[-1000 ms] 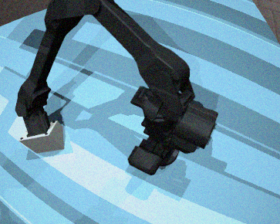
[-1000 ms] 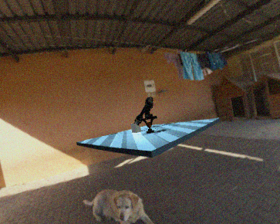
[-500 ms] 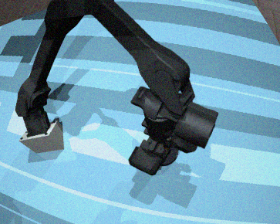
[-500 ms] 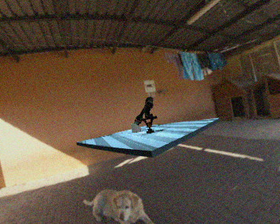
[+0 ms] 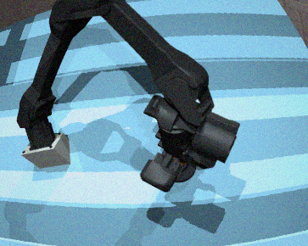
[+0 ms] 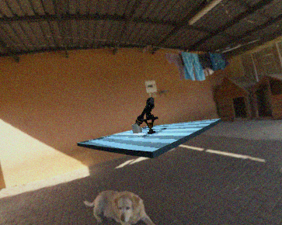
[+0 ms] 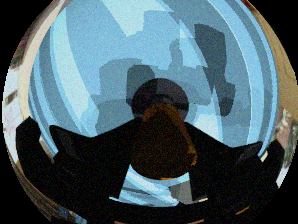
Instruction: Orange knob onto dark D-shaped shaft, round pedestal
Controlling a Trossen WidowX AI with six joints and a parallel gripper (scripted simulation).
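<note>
Now: gripper tip 2 cm below the orange knob. The rest, counted from my gripper tip: dark round pedestal: 4 cm below.
</note>
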